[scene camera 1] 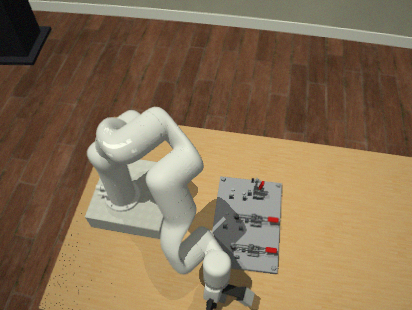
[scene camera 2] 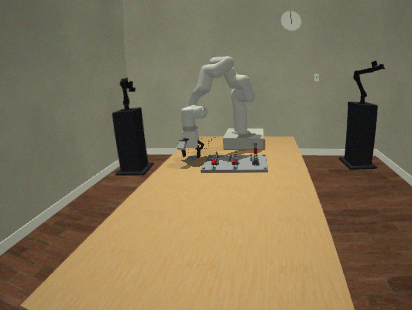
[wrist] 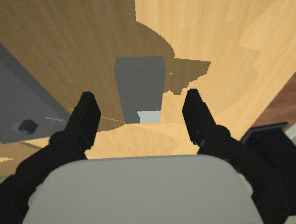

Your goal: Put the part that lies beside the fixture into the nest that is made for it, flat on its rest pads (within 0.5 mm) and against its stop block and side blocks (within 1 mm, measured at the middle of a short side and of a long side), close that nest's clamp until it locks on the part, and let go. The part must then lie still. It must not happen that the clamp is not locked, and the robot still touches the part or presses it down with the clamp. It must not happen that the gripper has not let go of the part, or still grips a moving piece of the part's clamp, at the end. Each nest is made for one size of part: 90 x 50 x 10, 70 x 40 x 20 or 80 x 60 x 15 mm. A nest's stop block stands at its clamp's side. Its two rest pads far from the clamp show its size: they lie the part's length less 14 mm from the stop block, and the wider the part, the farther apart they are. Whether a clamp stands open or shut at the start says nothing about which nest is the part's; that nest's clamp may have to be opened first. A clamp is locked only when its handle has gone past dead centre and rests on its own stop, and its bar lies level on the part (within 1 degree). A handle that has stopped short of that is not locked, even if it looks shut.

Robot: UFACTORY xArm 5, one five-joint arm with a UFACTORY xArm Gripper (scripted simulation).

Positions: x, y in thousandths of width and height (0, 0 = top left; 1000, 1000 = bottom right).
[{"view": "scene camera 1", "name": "grey fixture plate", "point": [649, 760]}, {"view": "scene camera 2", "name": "grey fixture plate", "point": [596, 531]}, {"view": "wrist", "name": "gripper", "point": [478, 453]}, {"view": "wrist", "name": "grey block part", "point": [475, 364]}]
